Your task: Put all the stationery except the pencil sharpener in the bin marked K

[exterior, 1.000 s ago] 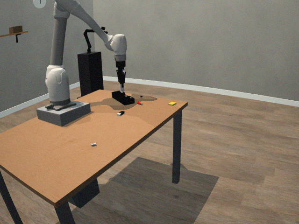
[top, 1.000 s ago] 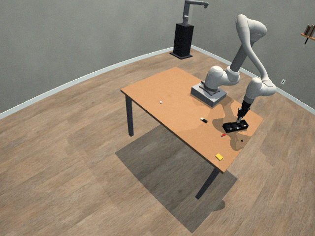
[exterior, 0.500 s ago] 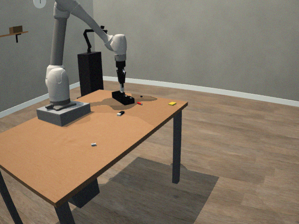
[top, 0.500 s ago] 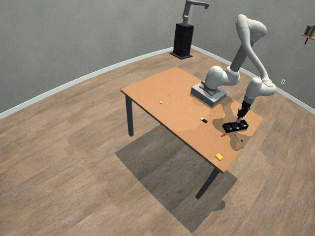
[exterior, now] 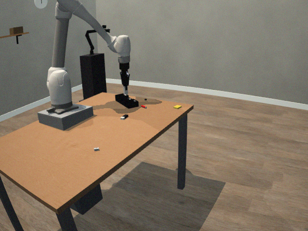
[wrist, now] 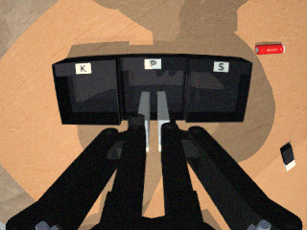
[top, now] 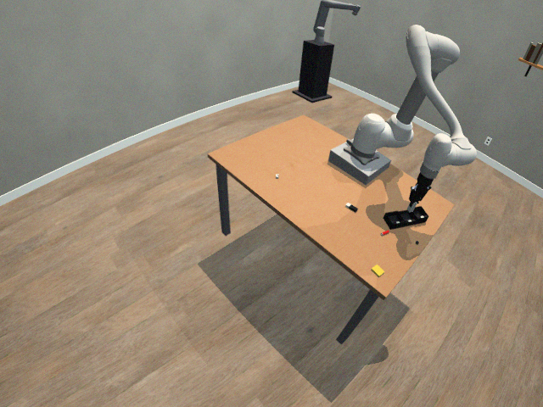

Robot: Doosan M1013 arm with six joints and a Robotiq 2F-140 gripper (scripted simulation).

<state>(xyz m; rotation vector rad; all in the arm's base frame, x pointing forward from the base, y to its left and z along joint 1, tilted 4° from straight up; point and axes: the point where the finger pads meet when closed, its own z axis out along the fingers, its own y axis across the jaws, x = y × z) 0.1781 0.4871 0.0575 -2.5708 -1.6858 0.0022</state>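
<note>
My gripper is now 80 mm above the black three-compartment bin. Also, from my hand: black-and-white eraser 190 mm ahead, 250 mm to the right, 100 mm below; then small red cylinder 180 mm ahead, 20 mm to the right, 100 mm below; then small black round thing 80 mm ahead, 140 mm to the left, 100 mm below.
</note>
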